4 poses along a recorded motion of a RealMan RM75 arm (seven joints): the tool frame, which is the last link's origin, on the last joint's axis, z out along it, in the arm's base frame.
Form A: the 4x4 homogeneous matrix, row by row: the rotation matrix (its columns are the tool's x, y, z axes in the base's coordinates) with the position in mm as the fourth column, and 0 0 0 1 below. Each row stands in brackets.
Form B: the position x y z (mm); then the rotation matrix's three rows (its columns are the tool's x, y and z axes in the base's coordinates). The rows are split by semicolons. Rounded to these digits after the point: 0 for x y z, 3 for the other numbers.
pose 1, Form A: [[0.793 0.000 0.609 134], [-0.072 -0.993 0.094 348], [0.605 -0.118 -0.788 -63], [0 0 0 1]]
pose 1, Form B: 134 348 -63; 0.793 0.000 0.609; -0.072 -0.993 0.094; 0.605 -0.118 -0.788
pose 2, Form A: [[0.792 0.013 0.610 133], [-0.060 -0.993 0.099 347], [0.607 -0.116 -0.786 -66], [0 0 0 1]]
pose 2, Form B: 133 347 -66; 0.792 0.013 0.610; -0.060 -0.993 0.099; 0.607 -0.116 -0.786
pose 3, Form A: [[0.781 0.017 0.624 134], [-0.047 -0.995 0.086 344], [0.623 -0.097 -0.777 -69], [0 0 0 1]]
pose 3, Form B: 134 344 -69; 0.781 0.017 0.624; -0.047 -0.995 0.086; 0.623 -0.097 -0.777
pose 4, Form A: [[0.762 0.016 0.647 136], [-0.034 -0.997 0.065 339], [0.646 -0.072 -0.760 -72], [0 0 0 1]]
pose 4, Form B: 136 339 -72; 0.762 0.016 0.647; -0.034 -0.997 0.065; 0.646 -0.072 -0.760
